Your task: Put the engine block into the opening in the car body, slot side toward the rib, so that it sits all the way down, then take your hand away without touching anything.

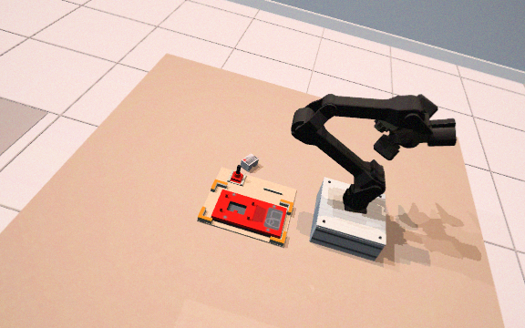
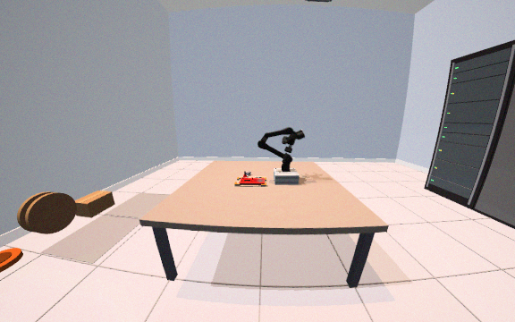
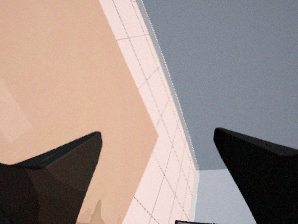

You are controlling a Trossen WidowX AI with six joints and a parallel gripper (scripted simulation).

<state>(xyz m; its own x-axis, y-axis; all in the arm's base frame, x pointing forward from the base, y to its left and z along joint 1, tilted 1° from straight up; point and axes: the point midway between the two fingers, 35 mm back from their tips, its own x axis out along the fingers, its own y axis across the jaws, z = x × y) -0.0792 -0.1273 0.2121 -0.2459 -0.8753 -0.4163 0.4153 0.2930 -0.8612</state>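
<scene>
Right now the engine block is 400 mm ahead of my gripper tip and 270 mm below it.
</scene>
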